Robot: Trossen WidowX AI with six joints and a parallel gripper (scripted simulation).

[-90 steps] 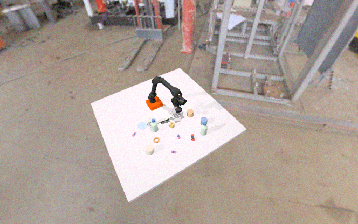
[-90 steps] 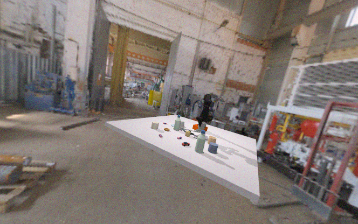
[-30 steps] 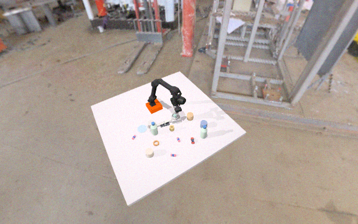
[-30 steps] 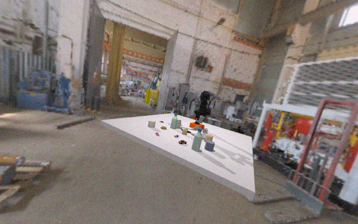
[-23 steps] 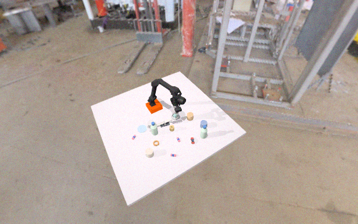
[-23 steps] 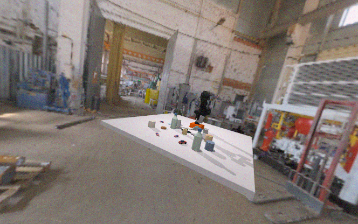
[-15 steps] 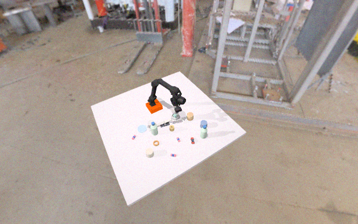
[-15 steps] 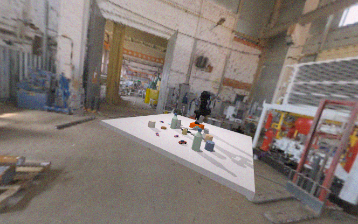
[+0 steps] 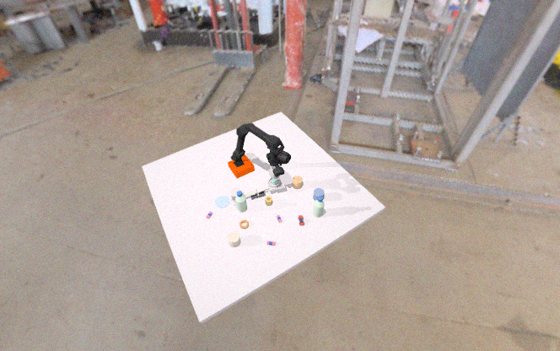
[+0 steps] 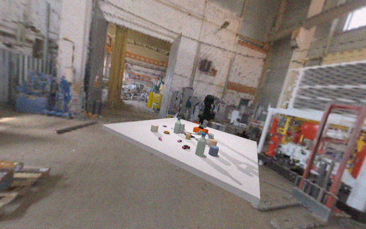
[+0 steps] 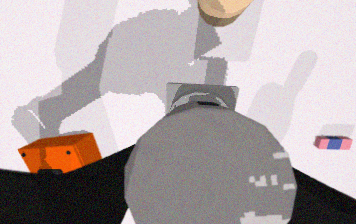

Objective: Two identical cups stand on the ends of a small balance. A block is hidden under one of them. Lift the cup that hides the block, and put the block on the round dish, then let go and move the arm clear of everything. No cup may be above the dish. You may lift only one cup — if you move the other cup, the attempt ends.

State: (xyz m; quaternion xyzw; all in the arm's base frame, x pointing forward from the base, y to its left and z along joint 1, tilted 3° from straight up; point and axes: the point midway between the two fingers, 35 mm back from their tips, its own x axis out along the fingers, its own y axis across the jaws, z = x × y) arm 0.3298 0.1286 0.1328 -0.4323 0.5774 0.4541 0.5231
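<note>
Right now the pale green block is 1 cm to the right of my gripper tip and 8 cm below it. From my gripper tip the other things lie so: cup 2 cm to the left, 1 cm above; then yellow spool 8 cm ahead, 10 cm to the right, 15 cm below; then balance 3 cm behind, 13 cm to the right, 13 cm below.
</note>
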